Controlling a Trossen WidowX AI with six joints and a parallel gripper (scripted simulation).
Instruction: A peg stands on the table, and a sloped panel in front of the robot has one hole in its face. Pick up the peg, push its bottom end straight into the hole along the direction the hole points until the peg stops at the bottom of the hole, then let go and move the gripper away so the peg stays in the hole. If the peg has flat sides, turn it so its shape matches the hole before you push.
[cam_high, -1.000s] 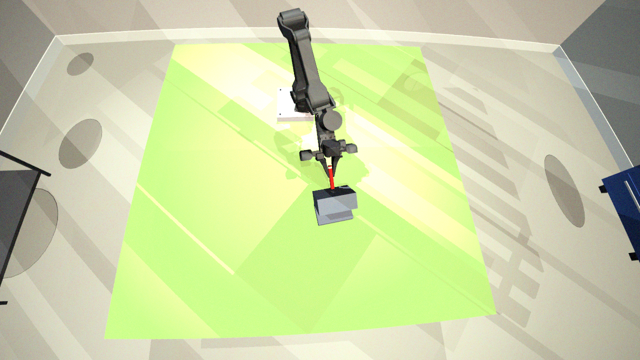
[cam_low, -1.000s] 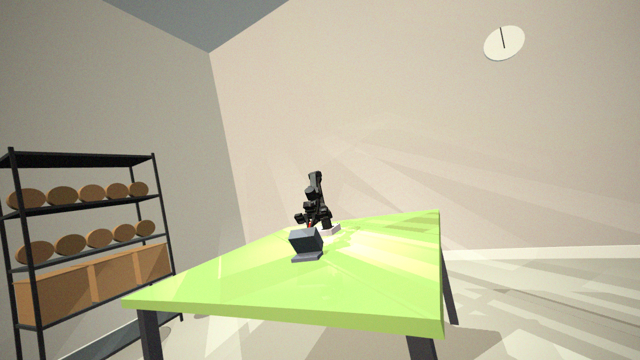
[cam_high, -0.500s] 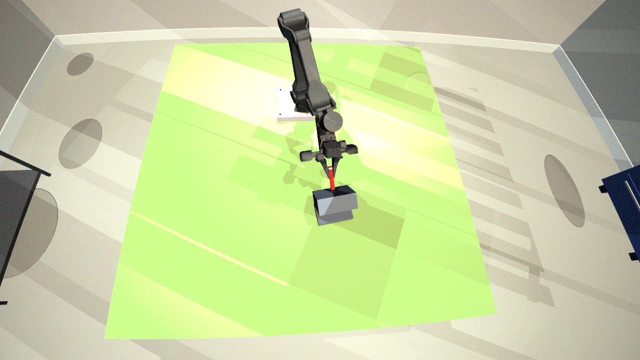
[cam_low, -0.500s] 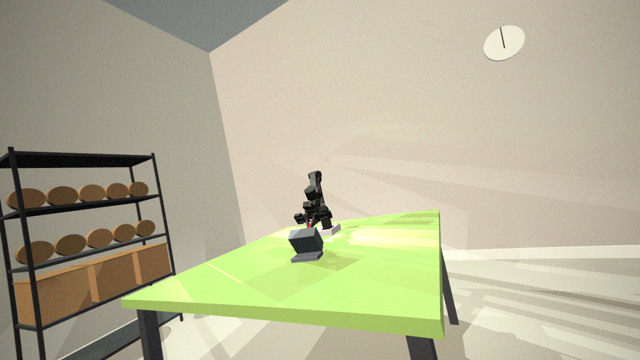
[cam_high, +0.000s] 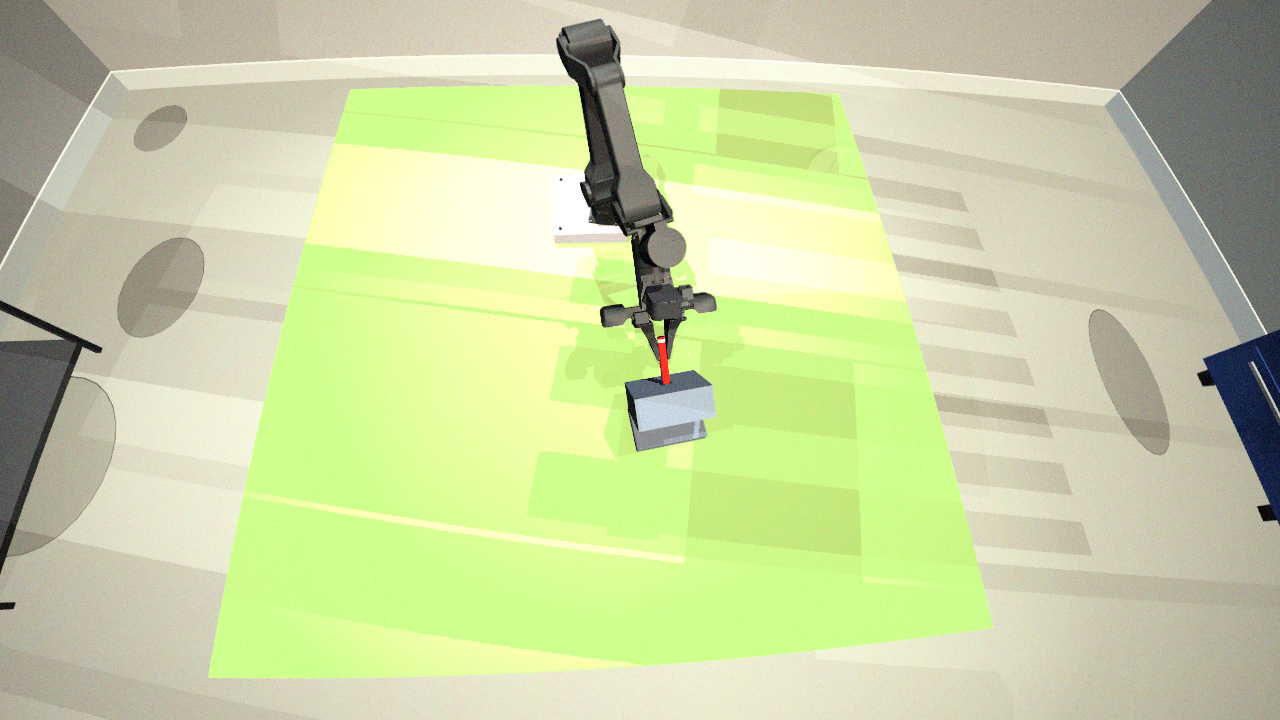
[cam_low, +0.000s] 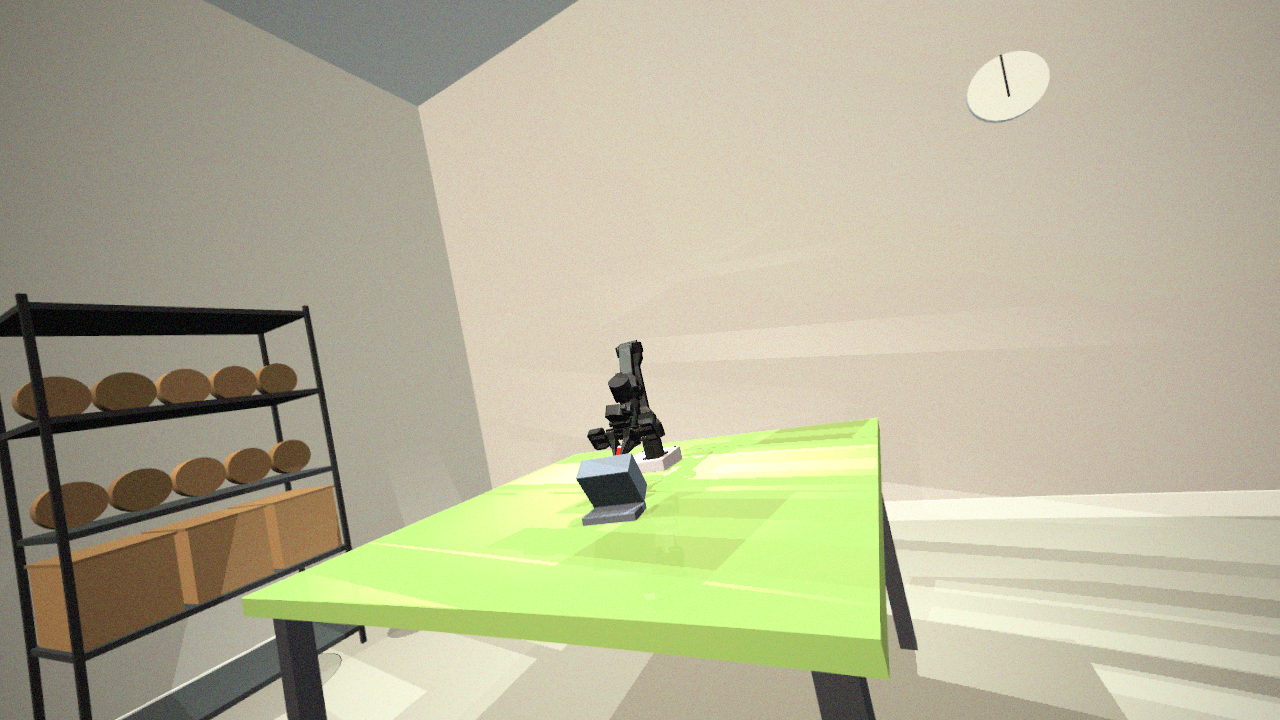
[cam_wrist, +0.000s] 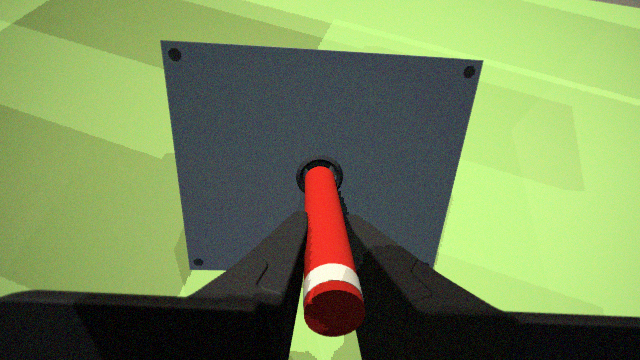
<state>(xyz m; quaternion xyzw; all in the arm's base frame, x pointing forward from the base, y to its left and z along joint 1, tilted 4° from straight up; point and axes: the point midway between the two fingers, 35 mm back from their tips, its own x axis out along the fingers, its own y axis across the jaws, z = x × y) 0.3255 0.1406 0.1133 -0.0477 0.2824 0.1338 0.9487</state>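
My gripper tip is 5 cm short of the grey sloped panel block, 2 cm to the right of it and 4 cm above it. The rest, counted from my gripper tip: red peg: 1 cm behind, 1 cm above.
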